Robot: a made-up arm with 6 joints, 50 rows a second.
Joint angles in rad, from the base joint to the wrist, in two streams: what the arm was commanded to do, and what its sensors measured. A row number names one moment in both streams.
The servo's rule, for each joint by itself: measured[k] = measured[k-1] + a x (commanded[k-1-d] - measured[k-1]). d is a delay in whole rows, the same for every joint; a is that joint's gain. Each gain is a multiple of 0.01, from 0.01 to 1. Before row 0 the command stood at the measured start. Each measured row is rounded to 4 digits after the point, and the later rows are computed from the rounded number. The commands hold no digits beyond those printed.
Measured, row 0: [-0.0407, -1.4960, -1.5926, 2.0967, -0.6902, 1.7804]
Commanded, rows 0 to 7: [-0.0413, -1.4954, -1.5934, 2.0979, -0.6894, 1.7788]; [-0.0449, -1.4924, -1.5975, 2.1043, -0.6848, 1.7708]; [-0.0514, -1.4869, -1.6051, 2.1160, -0.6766, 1.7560]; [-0.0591, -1.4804, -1.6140, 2.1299, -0.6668, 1.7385]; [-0.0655, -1.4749, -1.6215, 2.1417, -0.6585, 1.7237]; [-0.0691, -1.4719, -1.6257, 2.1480, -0.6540, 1.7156]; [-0.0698, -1.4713, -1.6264, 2.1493, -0.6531, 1.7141]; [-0.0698, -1.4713, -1.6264, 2.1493, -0.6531, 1.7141]
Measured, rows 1 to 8: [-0.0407, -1.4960, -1.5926, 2.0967, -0.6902, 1.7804]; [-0.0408, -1.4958, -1.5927, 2.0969, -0.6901, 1.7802]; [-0.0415, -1.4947, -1.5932, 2.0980, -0.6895, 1.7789]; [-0.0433, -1.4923, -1.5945, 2.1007, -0.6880, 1.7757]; [-0.0461, -1.4886, -1.5966, 2.1051, -0.6855, 1.7705]; [-0.0496, -1.4844, -1.5993, 2.1106, -0.6823, 1.7639]; [-0.0531, -1.4805, -1.6022, 2.1162, -0.6789, 1.7571]; [-0.0561, -1.4776, -1.6049, 2.1212, -0.6758, 1.7511]
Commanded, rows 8 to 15: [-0.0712, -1.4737, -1.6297, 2.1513, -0.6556, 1.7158]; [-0.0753, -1.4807, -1.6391, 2.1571, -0.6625, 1.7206]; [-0.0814, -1.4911, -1.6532, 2.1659, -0.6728, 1.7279]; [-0.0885, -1.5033, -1.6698, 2.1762, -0.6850, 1.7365]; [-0.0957, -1.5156, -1.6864, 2.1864, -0.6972, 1.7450]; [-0.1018, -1.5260, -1.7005, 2.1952, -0.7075, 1.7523]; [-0.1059, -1.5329, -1.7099, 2.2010, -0.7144, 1.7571]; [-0.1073, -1.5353, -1.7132, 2.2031, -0.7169, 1.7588]
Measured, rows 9 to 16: [-0.0586, -1.4756, -1.6073, 2.1254, -0.6731, 1.7459]; [-0.0609, -1.4750, -1.6098, 2.1293, -0.6710, 1.7417]; [-0.0635, -1.4768, -1.6130, 2.1335, -0.6700, 1.7387]; [-0.0667, -1.4812, -1.6174, 2.1384, -0.6703, 1.7372]; [-0.0706, -1.4881, -1.6232, 2.1441, -0.6721, 1.7371]; [-0.0751, -1.4966, -1.6302, 2.1504, -0.6751, 1.7382]; [-0.0799, -1.5057, -1.6379, 2.1571, -0.6790, 1.7402]; [-0.0846, -1.5141, -1.6458, 2.1637, -0.6832, 1.7426]
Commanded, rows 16 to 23: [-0.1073, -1.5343, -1.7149, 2.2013, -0.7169, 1.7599]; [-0.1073, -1.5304, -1.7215, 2.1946, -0.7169, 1.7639]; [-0.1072, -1.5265, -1.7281, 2.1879, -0.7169, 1.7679]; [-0.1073, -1.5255, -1.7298, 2.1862, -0.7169, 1.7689]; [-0.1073, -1.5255, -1.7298, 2.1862, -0.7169, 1.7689]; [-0.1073, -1.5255, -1.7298, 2.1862, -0.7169, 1.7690]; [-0.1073, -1.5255, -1.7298, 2.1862, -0.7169, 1.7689]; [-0.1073, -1.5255, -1.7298, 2.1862, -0.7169, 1.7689]
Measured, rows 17 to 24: [-0.0887, -1.5207, -1.6532, 2.1696, -0.6872, 1.7449]; [-0.0920, -1.5249, -1.6600, 2.1744, -0.6908, 1.7470]; [-0.0948, -1.5266, -1.6668, 2.1774, -0.6939, 1.7494]; [-0.0970, -1.5266, -1.6735, 2.1790, -0.6967, 1.7520]; [-0.0989, -1.5263, -1.6797, 2.1801, -0.6991, 1.7544]; [-0.1004, -1.5261, -1.6852, 2.1810, -0.7012, 1.7564]; [-0.1016, -1.5259, -1.6901, 2.1818, -0.7031, 1.7582]; [-0.1026, -1.5258, -1.6945, 2.1825, -0.7048, 1.7597]
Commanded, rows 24 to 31: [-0.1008, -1.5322, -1.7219, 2.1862, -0.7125, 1.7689]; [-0.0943, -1.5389, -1.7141, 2.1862, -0.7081, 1.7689]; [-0.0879, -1.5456, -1.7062, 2.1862, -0.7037, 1.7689]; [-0.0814, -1.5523, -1.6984, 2.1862, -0.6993, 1.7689]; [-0.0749, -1.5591, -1.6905, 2.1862, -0.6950, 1.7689]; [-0.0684, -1.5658, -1.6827, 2.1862, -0.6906, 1.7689]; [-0.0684, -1.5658, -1.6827, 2.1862, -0.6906, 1.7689]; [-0.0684, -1.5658, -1.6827, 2.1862, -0.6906, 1.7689]
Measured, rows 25 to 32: [-0.1034, -1.5257, -1.6984, 2.1831, -0.7063, 1.7610]; [-0.1029, -1.5277, -1.7010, 2.1836, -0.7070, 1.7621]; [-0.1014, -1.5312, -1.7024, 2.1840, -0.7071, 1.7631]; [-0.0990, -1.5357, -1.7028, 2.1843, -0.7067, 1.7639]; [-0.0958, -1.5408, -1.7023, 2.1846, -0.7058, 1.7646]; [-0.0920, -1.5465, -1.7010, 2.1848, -0.7045, 1.7652]; [-0.0878, -1.5525, -1.6990, 2.1850, -0.7028, 1.7657]; [-0.0843, -1.5566, -1.6972, 2.1852, -0.7013, 1.7661]
